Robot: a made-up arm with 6 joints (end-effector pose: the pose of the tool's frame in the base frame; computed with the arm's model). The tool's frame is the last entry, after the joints.
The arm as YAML. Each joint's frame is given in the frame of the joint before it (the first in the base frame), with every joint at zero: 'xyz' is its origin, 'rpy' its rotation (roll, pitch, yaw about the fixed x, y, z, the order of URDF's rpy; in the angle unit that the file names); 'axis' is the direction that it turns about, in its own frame. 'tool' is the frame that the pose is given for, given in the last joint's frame.
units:
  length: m
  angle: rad
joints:
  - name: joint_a
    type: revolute
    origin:
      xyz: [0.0, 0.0, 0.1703]
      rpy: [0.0, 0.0, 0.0]
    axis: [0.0, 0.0, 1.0]
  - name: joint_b
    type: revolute
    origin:
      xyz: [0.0, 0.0, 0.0]
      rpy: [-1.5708, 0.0, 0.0]
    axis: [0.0, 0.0, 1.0]
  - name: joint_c
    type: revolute
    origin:
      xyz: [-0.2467, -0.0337, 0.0]
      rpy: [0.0, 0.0, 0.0]
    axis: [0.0, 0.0, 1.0]
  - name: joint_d
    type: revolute
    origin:
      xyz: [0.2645, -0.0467, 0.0]
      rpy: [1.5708, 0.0, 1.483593]
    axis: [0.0, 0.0, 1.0]
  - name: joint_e
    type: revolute
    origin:
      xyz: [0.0, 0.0, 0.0]
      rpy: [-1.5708, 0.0, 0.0]
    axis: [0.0, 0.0, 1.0]
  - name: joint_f
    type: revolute
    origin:
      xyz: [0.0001, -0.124, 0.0]
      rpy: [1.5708, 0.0, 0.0]
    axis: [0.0, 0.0, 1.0]
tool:
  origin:
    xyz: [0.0, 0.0, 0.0]
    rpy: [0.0, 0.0, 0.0]
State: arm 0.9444 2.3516 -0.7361 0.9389 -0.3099 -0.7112
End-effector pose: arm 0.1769 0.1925 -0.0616 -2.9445 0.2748 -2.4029
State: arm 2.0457 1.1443 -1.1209 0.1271 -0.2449 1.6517
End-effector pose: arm -0.1394 0.2795 0.4867 1.2574 -0.2039 -2.6334
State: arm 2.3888 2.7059 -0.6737 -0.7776 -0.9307 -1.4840
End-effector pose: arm -0.1942 0.0864 -0.1087 -2.5041 0.3117 1.4877
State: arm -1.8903 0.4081 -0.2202 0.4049 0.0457 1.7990
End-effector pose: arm -0.0538 -0.1699 0.2779 1.7474 -0.6278 -0.4058
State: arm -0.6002 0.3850 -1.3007 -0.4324 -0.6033 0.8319
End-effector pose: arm -0.0582 0.0755 0.6528 -0.2111 0.1156 -0.1427
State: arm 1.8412 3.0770 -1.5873 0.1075 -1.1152 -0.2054
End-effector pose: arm -0.1046 0.4220 -0.1426 -2.5823 1.2288 -0.8146
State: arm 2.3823 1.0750 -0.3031 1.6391 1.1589 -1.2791
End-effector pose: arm -0.2069 0.0401 0.2270 1.8221 0.6034 -0.9799
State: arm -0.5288 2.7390 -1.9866 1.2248 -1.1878 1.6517
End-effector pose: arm 0.3994 -0.3587 0.0913 1.5432 -0.9142 0.0031
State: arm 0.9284 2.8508 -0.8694 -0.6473 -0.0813 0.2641
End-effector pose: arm 0.0860 0.1249 -0.1721 2.9985 -0.2214 -1.8220
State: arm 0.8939 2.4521 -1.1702 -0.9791 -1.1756 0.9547
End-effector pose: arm 0.1821 0.3782 0.0399 1.8503 0.9115 -2.7052
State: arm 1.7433 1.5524 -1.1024 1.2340 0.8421 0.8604
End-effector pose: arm -0.1468 0.3337 0.2867 2.2923 -0.7859 -2.6047
